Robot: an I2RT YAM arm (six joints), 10 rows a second.
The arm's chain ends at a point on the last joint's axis. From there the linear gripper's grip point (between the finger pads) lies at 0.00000 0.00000 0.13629 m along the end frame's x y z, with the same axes.
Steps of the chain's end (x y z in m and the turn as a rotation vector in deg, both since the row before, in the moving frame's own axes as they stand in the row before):
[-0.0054 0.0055 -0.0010 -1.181 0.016 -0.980]
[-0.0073 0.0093 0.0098 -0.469 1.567 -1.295]
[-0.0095 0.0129 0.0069 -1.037 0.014 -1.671]
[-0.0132 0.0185 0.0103 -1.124 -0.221 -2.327]
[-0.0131 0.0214 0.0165 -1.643 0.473 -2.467]
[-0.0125 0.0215 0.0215 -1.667 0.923 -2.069]
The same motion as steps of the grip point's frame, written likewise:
[-0.0053 0.0083 -0.0010 -1.181 0.016 -0.980]
[-0.0036 0.0104 0.0097 -0.469 1.567 -1.295]
[-0.0094 0.0154 0.0069 -1.037 0.014 -1.671]
[-0.0137 0.0212 0.0103 -1.124 -0.221 -2.327]
[-0.0119 0.0253 0.0164 -1.643 0.473 -2.467]
[-0.0102 0.0254 0.0214 -1.667 0.923 -2.069]

